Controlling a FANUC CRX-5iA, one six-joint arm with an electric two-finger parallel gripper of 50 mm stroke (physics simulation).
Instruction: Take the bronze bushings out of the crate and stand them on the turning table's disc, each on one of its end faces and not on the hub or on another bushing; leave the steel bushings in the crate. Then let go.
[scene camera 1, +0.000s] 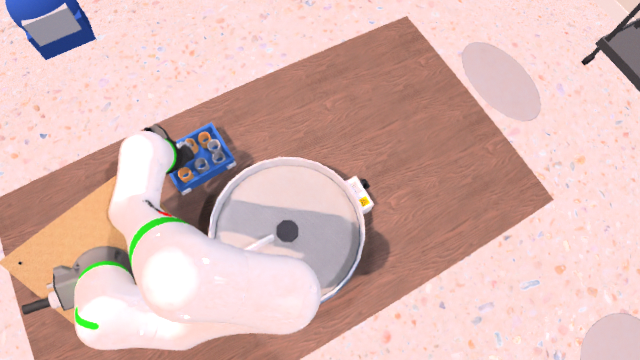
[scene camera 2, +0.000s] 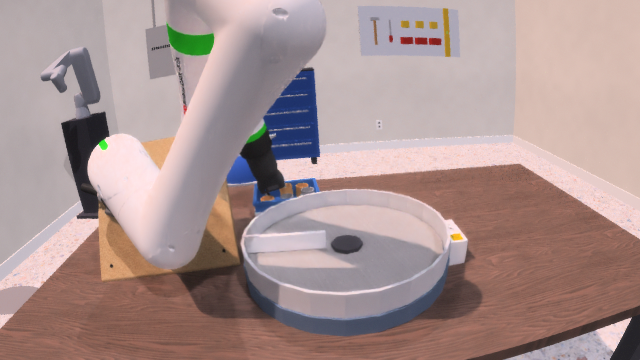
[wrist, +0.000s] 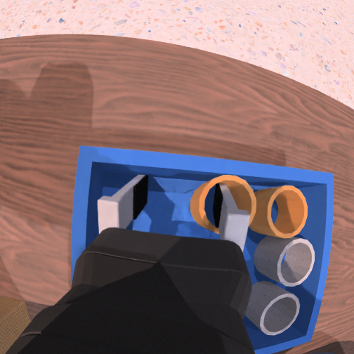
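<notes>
My gripper is open in the blue crate, with nothing held between its fingers. In the wrist view its right finger crosses the mouth of a bronze bushing; whether they touch is unclear. The left finger is over bare crate floor. A second bronze bushing stands right of that one. A third bronze bushing is at the crate's near left corner. Steel bushings stand in the crate. The turning table's disc bears a dark hub.
A pale raised rim surrounds the disc. A white bar reaches inward from the rim toward the hub. A white box is fixed outside the rim. The crate stands close beside the turning table on the wooden table.
</notes>
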